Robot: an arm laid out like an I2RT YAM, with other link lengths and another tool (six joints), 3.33 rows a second.
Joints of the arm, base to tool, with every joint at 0 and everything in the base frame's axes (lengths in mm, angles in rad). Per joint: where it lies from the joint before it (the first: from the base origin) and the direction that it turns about. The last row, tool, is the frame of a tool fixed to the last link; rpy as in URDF.
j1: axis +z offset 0 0 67.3
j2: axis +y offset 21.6 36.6 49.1
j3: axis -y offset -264 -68.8 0
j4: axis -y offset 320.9 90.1 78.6
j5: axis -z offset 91.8 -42 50.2
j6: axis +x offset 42 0 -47.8
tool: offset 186 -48 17 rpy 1.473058 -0.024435 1.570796
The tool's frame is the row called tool.
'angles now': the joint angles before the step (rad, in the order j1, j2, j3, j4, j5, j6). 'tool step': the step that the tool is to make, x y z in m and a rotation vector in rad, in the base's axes. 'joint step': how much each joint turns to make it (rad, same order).
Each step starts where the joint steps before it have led.
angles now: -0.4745 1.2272 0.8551 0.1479 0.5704 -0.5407
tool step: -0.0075 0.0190 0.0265 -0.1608 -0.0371 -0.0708
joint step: 0.0669 0.0121 -0.0789 0.2773 0.1536 -0.1384
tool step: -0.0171 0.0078 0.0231 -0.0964 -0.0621 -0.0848
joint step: 0.0270 0.0300 -0.0306 0.2243 0.1089 -0.0983
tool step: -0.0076 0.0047 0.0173 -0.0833 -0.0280 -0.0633
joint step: 0.0124 0.0669 0.0023 0.2161 0.0608 -0.1248
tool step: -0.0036 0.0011 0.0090 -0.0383 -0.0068 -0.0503
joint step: 0.0060 0.0538 0.0226 0.1155 0.0430 -0.0810
